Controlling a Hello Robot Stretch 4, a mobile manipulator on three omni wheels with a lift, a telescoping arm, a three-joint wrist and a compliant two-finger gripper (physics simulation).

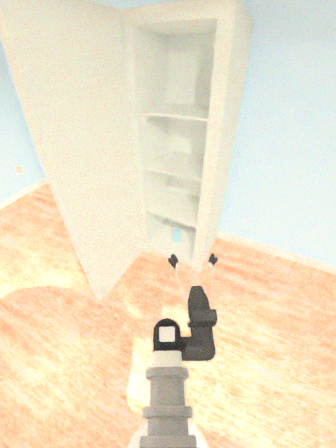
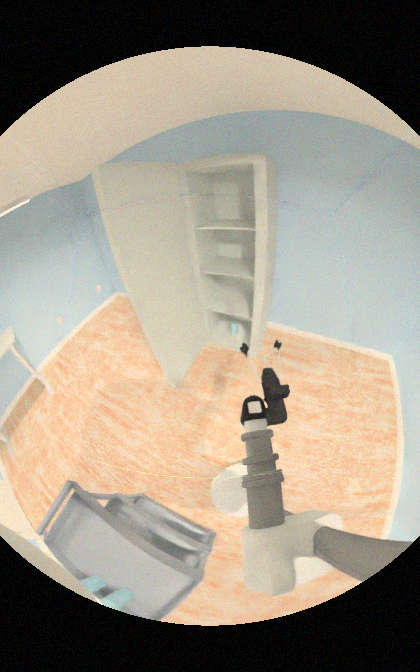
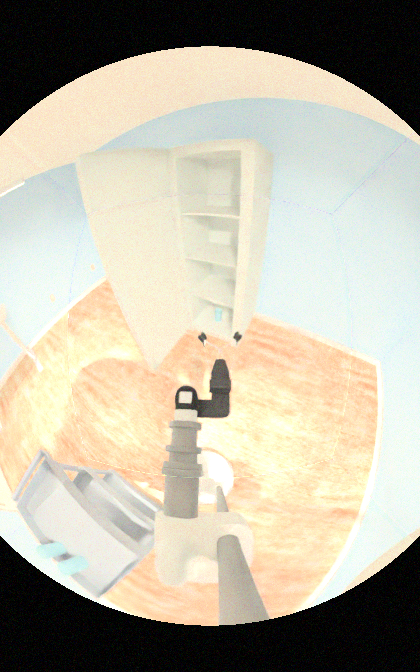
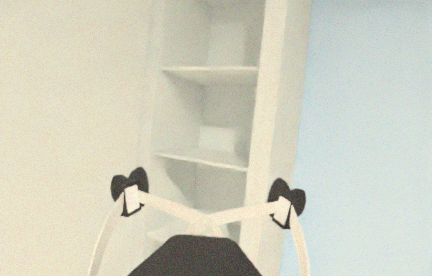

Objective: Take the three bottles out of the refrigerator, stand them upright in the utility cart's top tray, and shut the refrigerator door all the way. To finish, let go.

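Observation:
The refrigerator (image 1: pixel 240 100) (image 2: pixel 266 225) (image 3: pixel 250 225) (image 4: pixel 272 100) stands open, with its door (image 1: pixel 80 125) (image 2: pixel 150 250) (image 3: pixel 130 225) (image 4: pixel 65 125) swung out to the left. One light blue bottle (image 1: pixel 176 234) (image 2: pixel 234 328) (image 3: pixel 218 314) stands in its lowest compartment. Two light blue bottles (image 2: pixel 93 584) (image 2: pixel 117 598) (image 3: pixel 51 550) (image 3: pixel 73 565) are in the top tray of the grey utility cart (image 2: pixel 145 560) (image 3: pixel 100 550), at lower left. My gripper (image 1: pixel 193 260) (image 2: pixel 261 347) (image 3: pixel 220 337) (image 4: pixel 208 188) is open and empty, in front of the refrigerator and apart from the bottle.
The refrigerator's shelves (image 1: pixel 175 117) (image 2: pixel 225 228) (image 3: pixel 210 215) (image 4: pixel 210 75) lie above the bottle's compartment. The open door's lower corner reaches out over the floor left of my arm (image 1: pixel 167 390) (image 2: pixel 263 495) (image 3: pixel 182 485). A white table (image 2: pixel 27 362) (image 3: pixel 20 337) stands at the far left.

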